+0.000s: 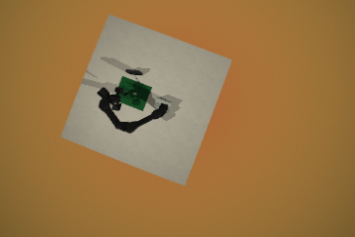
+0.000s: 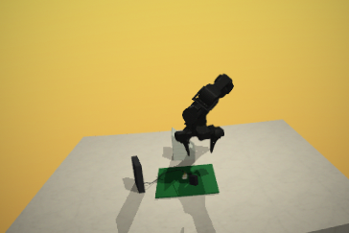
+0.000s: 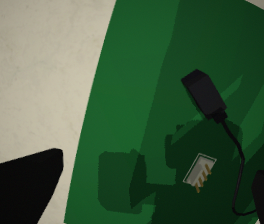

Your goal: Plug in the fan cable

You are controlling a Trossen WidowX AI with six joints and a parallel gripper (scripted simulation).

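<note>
Right now my gripper tip is 100 mm above the fan plug, 40 mm to the left of it and 20 mm short of it. Round my gripper tip: four-pin fan header: 120 mm below, 60 mm to the right, 60 mm behind; green board: 140 mm below, 60 mm to the right, 40 mm behind; black fan: 240 mm to the right, 60 mm below, 20 mm behind.
</note>
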